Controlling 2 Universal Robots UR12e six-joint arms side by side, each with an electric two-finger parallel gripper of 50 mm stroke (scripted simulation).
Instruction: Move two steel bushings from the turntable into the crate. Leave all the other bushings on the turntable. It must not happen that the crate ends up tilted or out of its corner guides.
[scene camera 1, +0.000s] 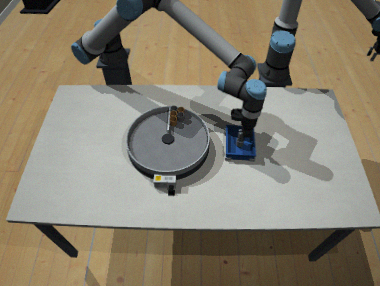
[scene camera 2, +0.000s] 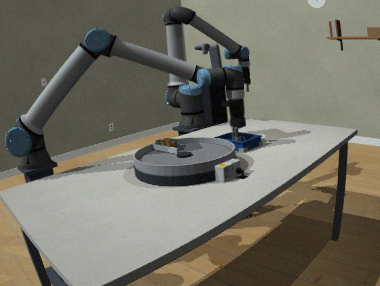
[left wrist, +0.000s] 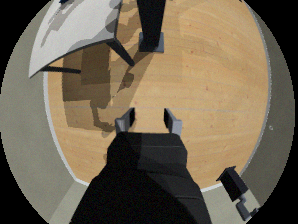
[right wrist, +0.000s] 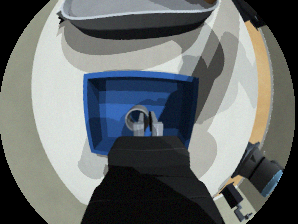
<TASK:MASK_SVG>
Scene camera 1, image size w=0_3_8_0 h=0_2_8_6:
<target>blue crate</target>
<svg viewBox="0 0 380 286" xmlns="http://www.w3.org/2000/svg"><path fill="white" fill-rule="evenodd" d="M226 125L226 158L231 158L232 160L254 159L256 157L254 128L252 133L254 154L252 154L252 137L243 137L245 139L244 145L238 147L236 146L239 129L242 129L242 126Z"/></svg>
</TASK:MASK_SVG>
